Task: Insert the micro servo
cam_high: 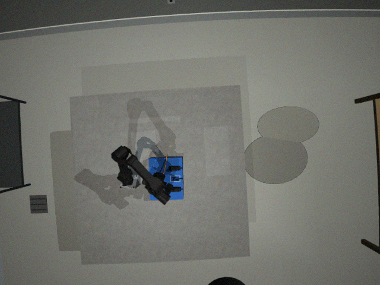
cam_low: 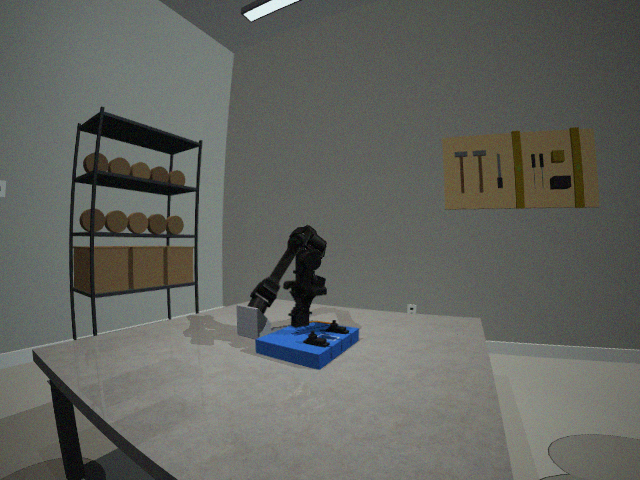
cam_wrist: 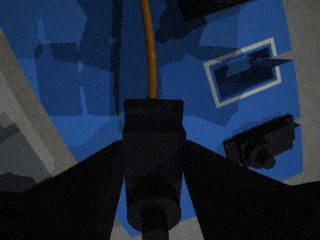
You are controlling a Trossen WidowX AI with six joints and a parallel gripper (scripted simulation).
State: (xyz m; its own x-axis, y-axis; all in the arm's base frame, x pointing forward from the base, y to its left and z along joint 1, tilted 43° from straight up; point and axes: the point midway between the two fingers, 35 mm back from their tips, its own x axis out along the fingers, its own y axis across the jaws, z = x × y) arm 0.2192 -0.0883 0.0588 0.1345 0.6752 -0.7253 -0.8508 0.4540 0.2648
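Now: gripper tip 100 mm above the blue deck and 10 mm past it.
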